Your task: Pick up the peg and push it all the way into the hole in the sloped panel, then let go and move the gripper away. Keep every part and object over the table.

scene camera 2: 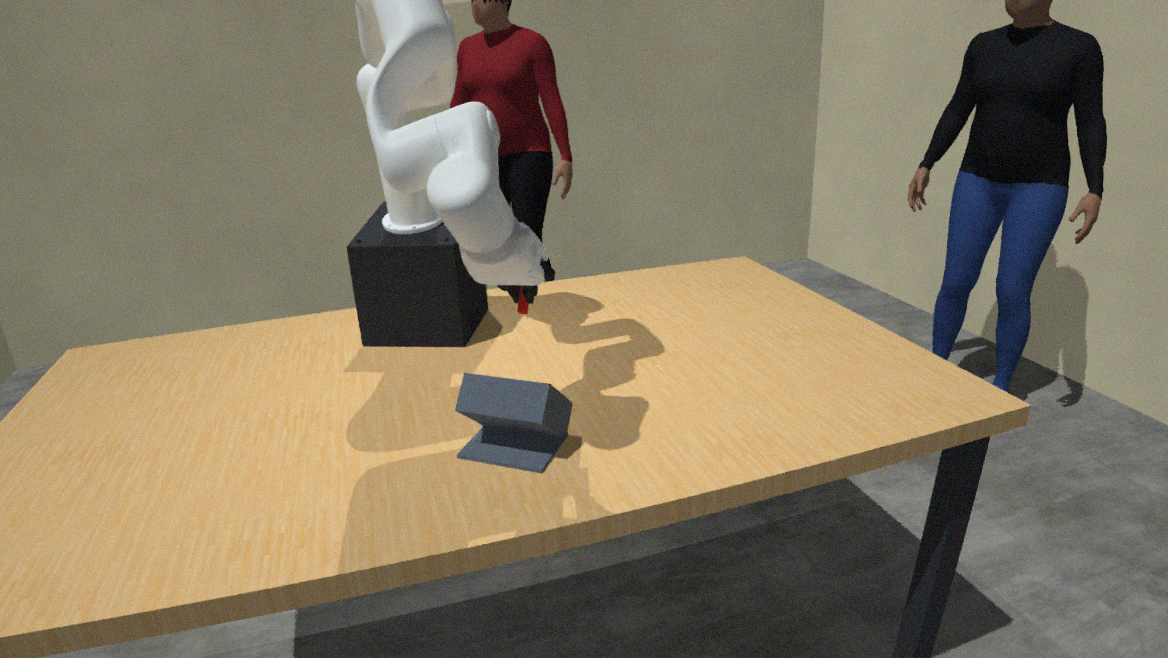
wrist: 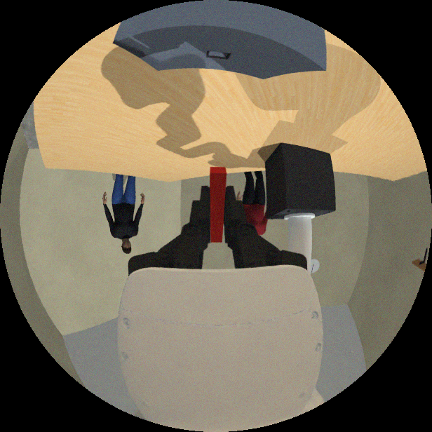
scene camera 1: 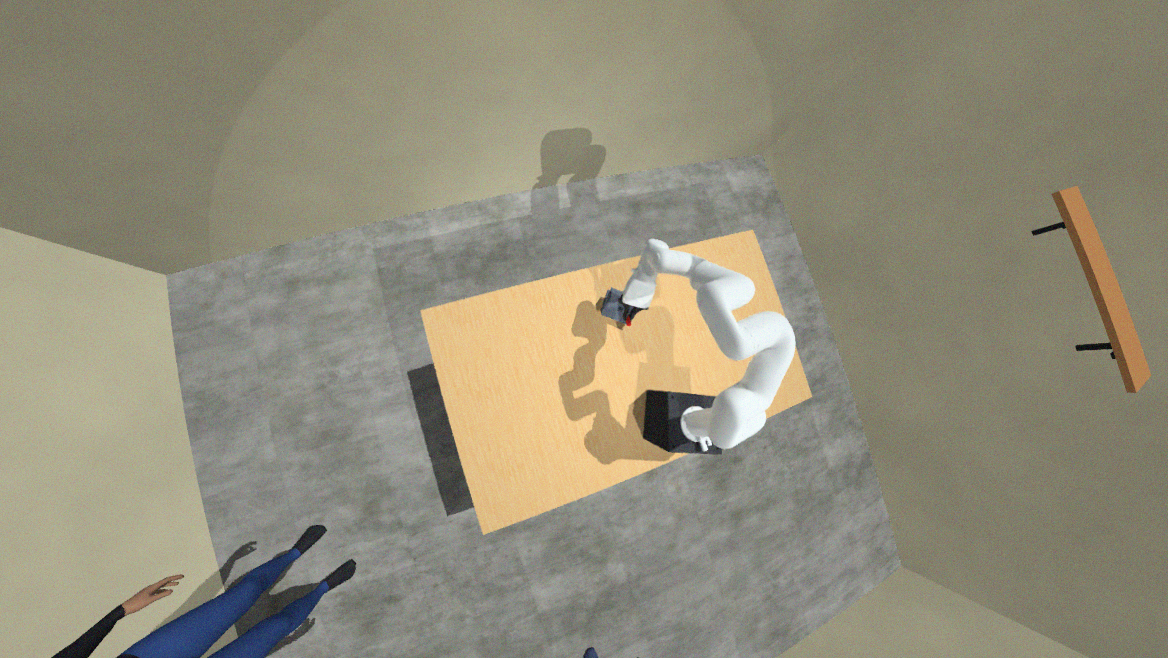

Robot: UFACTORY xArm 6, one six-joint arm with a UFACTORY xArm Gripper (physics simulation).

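Seen in the pictures: gripper, fingertip midpoint: (scene camera 2: 525, 294) (scene camera 1: 626, 319); arm's base, link origin: (scene camera 2: 414, 220) (scene camera 1: 695, 424).
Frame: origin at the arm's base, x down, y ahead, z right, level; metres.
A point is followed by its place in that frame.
Note:
The red peg (scene camera 1: 628, 321) {x -0.004, y 0.419, z -0.165 m} (scene camera 2: 523, 301) {x 0.035, y 0.449, z -0.150 m} (wrist: 217, 205) is a square bar held between the black fingers of my gripper (wrist: 216, 198), its far end sticking out past the fingertips. My gripper is shut on it, above the table. The blue-grey block with the sloped panel (scene camera 1: 610, 305) {x 0.151, y 0.515, z -0.168 m} (scene camera 2: 508, 400) {x 0.138, y 0.549, z -0.107 m} (wrist: 270, 47) stands on the table. In the wrist view a small rectangular hole (wrist: 218, 54) shows in its panel face, at the top of the view. The peg is apart from the hole. In scene camera 1 my gripper is right beside the block and partly hidden under the arm.
The wooden table (scene camera 1: 506, 392) {x 0.228, y 0.261, z -0.649 m} (scene camera 2: 776, 351) {x 0.228, y 0.335, z -0.629 m} (wrist: 75, 115) carries the black robot base (scene camera 1: 666, 420) {x 0.016, y 0.039, z -0.103 m} (scene camera 2: 412, 294) {x 0.119, y 0.107, z 0.018 m} (wrist: 300, 180). The white arm (scene camera 1: 723, 306) {x -0.459, y 0.363, z -0.106 m} (scene camera 2: 441, 147) {x -0.207, y 0.592, z -0.052 m} reaches over the table. Two people (scene camera 2: 510, 89) (scene camera 2: 1029, 122) stand on the floor beyond the table.

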